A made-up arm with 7 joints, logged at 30 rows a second.
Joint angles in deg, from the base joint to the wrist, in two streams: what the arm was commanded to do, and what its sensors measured. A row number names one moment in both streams.
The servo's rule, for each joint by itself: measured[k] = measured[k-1] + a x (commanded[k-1-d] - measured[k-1]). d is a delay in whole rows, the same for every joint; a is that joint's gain. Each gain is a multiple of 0.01, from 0.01 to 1. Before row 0 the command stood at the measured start. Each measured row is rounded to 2 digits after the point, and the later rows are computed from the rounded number. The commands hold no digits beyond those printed.
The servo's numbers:
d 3
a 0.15 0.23 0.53 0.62 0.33 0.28 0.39
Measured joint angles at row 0:
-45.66, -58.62, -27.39, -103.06, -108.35, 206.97, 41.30
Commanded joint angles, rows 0 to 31:
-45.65, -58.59, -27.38, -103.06, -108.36, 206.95, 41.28
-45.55, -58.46, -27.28, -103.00, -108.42, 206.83, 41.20
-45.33, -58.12, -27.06, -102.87, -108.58, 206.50, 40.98
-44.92, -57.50, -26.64, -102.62, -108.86, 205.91, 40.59
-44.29, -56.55, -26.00, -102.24, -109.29, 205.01, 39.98
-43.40, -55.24, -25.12, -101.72, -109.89, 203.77, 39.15
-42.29, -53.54, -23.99, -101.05, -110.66, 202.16, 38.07
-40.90, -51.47, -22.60, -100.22, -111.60, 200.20, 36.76
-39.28, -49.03, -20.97, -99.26, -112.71, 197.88, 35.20
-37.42, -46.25, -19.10, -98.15, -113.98, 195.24, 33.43
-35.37, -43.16, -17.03, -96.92, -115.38, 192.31, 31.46
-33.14, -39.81, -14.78, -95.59, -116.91, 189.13, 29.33
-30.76, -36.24, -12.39, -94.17, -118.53, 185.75, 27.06
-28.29, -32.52, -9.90, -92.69, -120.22, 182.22, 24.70
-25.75, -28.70, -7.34, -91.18, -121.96, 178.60, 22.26
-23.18, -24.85, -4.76, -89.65, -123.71, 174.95, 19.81
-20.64, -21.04, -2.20, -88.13, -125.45, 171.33, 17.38
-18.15, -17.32, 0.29, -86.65, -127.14, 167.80, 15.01
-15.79, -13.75, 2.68, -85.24, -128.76, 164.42, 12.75
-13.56, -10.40, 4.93, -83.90, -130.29, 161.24, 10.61
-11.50, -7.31, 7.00, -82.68, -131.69, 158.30, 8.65
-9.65, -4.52, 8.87, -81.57, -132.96, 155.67, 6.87
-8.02, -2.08, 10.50, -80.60, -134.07, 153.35, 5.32
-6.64, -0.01, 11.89, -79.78, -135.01, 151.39, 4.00
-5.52, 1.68, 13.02, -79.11, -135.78, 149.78, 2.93
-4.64, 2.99, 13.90, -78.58, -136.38, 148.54, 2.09
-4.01, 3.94, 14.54, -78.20, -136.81, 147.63, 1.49
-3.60, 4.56, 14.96, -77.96, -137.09, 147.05, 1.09
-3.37, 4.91, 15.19, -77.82, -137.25, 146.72, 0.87
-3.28, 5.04, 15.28, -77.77, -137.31, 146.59, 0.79
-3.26, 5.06, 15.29, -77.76, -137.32, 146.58, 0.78
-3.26, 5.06, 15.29, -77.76, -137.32, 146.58, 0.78
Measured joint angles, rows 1 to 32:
-45.66, -58.62, -27.39, -103.06, -108.35, 206.97, 41.30
-45.66, -58.62, -27.39, -103.06, -108.35, 206.97, 41.30
-45.66, -58.62, -27.39, -103.06, -108.35, 206.97, 41.30
-45.66, -58.61, -27.38, -103.06, -108.35, 206.96, 41.29
-45.64, -58.58, -27.33, -103.02, -108.37, 206.92, 41.25
-45.59, -58.47, -27.19, -102.93, -108.44, 206.80, 41.14
-45.49, -58.25, -26.90, -102.74, -108.58, 206.55, 40.93
-45.31, -57.86, -26.42, -102.43, -108.81, 206.12, 40.56
-45.02, -57.26, -25.73, -101.99, -109.17, 205.46, 40.01
-44.61, -56.40, -24.81, -101.41, -109.66, 204.54, 39.25
-44.05, -55.27, -23.64, -100.67, -110.30, 203.32, 38.28
-43.33, -53.83, -22.22, -99.80, -111.10, 201.80, 37.08
-42.44, -52.09, -20.57, -98.78, -112.05, 199.96, 35.66
-41.38, -50.04, -18.69, -97.63, -113.15, 197.82, 34.02
-40.14, -47.69, -16.62, -96.37, -114.39, 195.39, 32.19
-38.73, -45.06, -14.38, -95.01, -115.76, 192.69, 30.19
-37.16, -42.18, -12.01, -93.57, -117.23, 189.76, 28.05
-35.45, -39.08, -9.53, -92.09, -118.79, 186.64, 25.79
-33.61, -35.81, -7.00, -90.58, -120.41, 183.37, 23.46
-31.66, -32.41, -4.46, -89.06, -122.07, 180.00, 21.09
-29.63, -28.94, -1.94, -87.57, -123.74, 176.58, 18.72
-27.55, -25.45, 0.51, -86.13, -125.40, 173.18, 16.39
-25.45, -21.99, 2.85, -84.75, -127.01, 169.84, 14.14
-23.36, -18.61, 5.05, -83.47, -128.55, 166.61, 12.00
-21.30, -15.37, 7.07, -82.29, -130.01, 163.55, 10.00
-19.31, -12.31, 8.89, -81.24, -131.35, 160.69, 8.17
-17.41, -9.48, 10.48, -80.33, -132.56, 158.09, 6.54
-15.63, -6.91, 11.83, -79.57, -133.62, 155.76, 5.13
-13.98, -4.63, 12.93, -78.96, -134.53, 153.74, 3.94
-12.48, -2.66, 13.78, -78.49, -135.28, 152.03, 2.98
-11.15, -1.00, 14.41, -78.16, -135.88, 150.64, 2.24
-9.98, 0.36, 14.82, -77.95, -136.33, 149.54, 1.71

